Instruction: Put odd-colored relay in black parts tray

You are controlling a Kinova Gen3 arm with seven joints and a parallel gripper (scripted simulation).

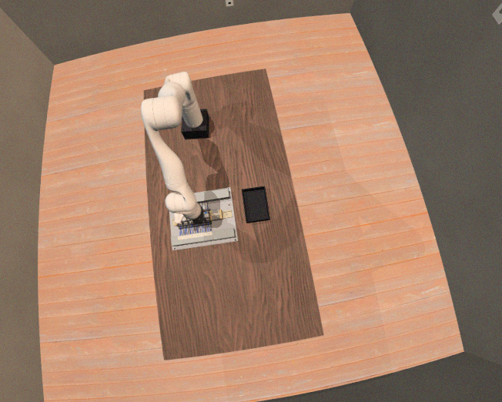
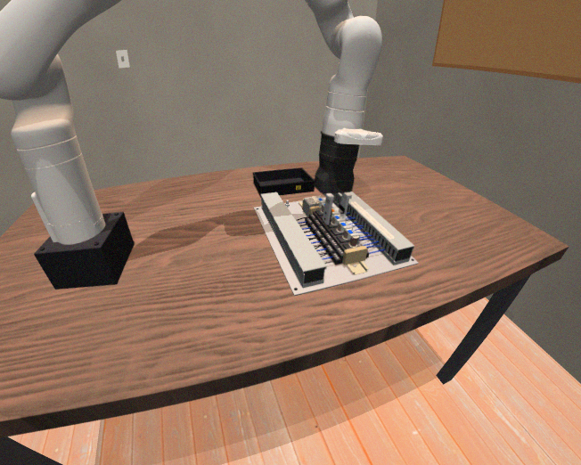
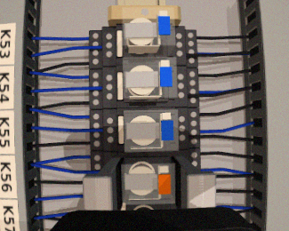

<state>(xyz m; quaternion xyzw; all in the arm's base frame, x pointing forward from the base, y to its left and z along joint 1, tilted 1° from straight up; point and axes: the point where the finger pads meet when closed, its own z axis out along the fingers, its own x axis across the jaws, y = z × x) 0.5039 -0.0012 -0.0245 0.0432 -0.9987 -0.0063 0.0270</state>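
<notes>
Right now my hand is 1 cm above the grey relay. From my hand the other things lie so: relay panel (4 cm below, 2 cm to the left); black parts tray (29 cm to the left, 5 cm behind, 4 cm below).
</notes>
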